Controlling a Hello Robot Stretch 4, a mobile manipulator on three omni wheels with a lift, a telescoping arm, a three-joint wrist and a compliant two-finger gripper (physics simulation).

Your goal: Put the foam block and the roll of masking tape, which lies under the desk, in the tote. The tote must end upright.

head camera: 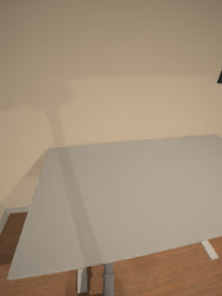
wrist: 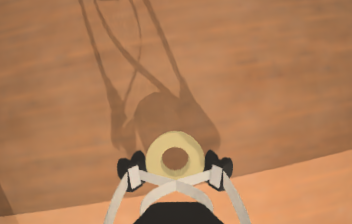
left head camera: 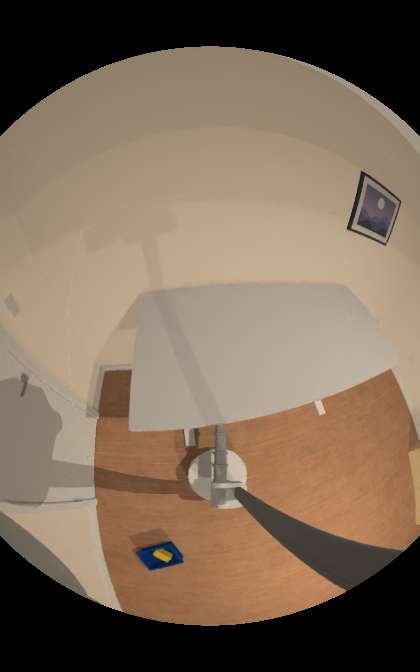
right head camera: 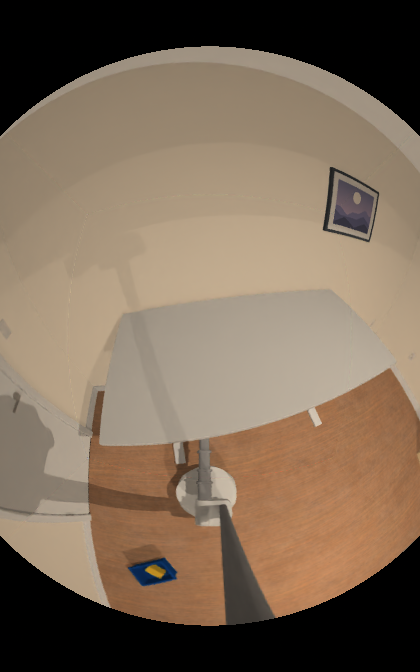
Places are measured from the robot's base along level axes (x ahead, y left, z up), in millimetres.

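Pixels of known places: gripper, fingertip midpoint: (wrist: 174, 163).
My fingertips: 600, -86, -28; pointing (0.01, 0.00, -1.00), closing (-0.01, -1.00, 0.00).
Behind a point stands the place of what it marks, as x, y, z.
The roll of masking tape (wrist: 154, 156) {615, -66, 3} is a pale yellow ring in the wrist view, at the lower middle, its hole facing the camera. My gripper (wrist: 174, 163) {600, -86, -28} is shut on it, with a black fingertip against each side. The desk top hides the gripper and the roll from the head views. The blue tote (left head camera: 150, 566) (right head camera: 144, 581) stands upright on the floor at the lower left of the left and right head views. The yellow foam block (left head camera: 163, 555) (right head camera: 155, 571) lies inside it.
The grey desk (head camera: 125, 200) {485, -80, 922} (left head camera: 260, 350) (right head camera: 250, 365) stands against the wall, and my arm reaches under its front edge. A white desk foot (head camera: 81, 281) (left head camera: 189, 437) (right head camera: 179, 453) is just left of the arm. Another foot (head camera: 209, 249) (left head camera: 320, 407) (right head camera: 315, 417) is farther right.
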